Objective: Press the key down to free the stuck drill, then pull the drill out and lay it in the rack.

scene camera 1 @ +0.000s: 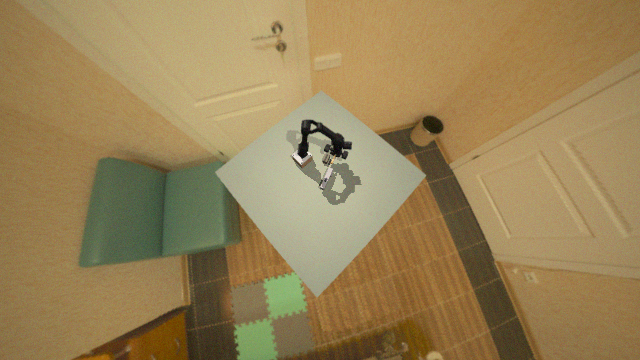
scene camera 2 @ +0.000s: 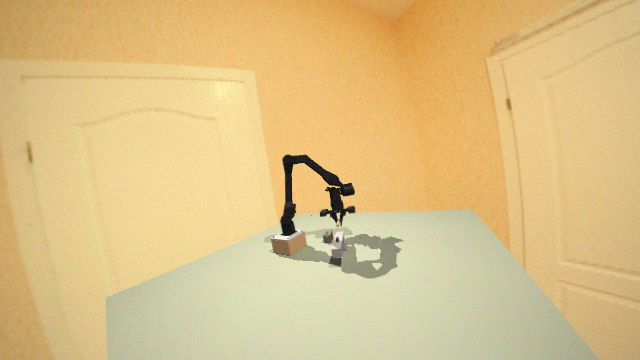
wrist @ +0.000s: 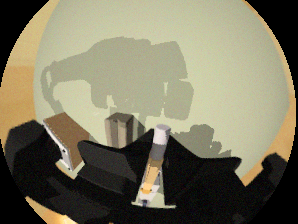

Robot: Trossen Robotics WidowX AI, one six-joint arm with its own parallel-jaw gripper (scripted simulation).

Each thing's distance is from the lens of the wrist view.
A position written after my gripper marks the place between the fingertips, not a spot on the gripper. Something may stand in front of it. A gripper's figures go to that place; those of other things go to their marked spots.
my gripper (wrist: 157,132): 0.10 m
drill (wrist: 161,136): 0.06 m
grey-brown block (wrist: 119,127): 0.13 m
The marked spots on the grey-brown block and the drill are 0.09 m apart.
